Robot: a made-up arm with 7 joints. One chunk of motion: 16 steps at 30 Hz.
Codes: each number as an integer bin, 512 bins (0 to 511) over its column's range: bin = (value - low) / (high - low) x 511, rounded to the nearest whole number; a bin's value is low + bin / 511 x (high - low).
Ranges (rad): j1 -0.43..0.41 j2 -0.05..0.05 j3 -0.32..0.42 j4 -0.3..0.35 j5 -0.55..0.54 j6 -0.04..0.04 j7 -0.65..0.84
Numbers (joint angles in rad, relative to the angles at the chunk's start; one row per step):
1: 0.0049 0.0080 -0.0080 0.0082 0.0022 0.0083 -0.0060
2: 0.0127 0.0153 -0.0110 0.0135 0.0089 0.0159 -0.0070
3: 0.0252 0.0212 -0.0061 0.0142 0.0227 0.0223 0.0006
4: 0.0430 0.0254 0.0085 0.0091 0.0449 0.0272 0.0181
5: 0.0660 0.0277 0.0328 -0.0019 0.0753 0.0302 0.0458
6: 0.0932 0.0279 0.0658 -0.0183 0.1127 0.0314 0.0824
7: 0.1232 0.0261 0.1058 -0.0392 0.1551 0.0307 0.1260
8: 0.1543 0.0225 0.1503 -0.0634 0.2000 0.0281 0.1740
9: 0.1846 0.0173 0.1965 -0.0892 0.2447 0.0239 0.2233
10: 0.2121 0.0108 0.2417 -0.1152 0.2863 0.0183 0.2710
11: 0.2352 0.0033 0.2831 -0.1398 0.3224 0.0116 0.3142
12: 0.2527 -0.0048 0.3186 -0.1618 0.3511 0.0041 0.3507
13: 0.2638 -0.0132 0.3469 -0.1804 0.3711 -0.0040 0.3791
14: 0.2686 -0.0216 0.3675 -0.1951 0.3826 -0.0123 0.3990
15: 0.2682 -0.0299 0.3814 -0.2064 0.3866 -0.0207 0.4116
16: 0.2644 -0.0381 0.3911 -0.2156 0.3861 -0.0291 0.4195
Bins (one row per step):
1: 265 296 215 242 259 309 221
2: 269 334 213 246 262 357 221
3: 277 364 217 247 268 398 223
4: 288 385 227 243 279 429 229
5: 302 397 244 234 293 448 239
6: 318 398 266 221 311 456 251
7: 337 389 294 205 331 452 266
8: 355 370 325 186 352 435 283
9: 374 344 357 166 373 408 300
10: 391 311 388 145 392 372 316
11: 405 272 416 126 409 330 331
12: 415 231 441 109 422 282 343
13: 422 188 461 94 432 230 353
14: 425 145 475 82 437 177 360
15: 425 103 484 74 439 123 364
16: 422 61 491 66 439 70 367

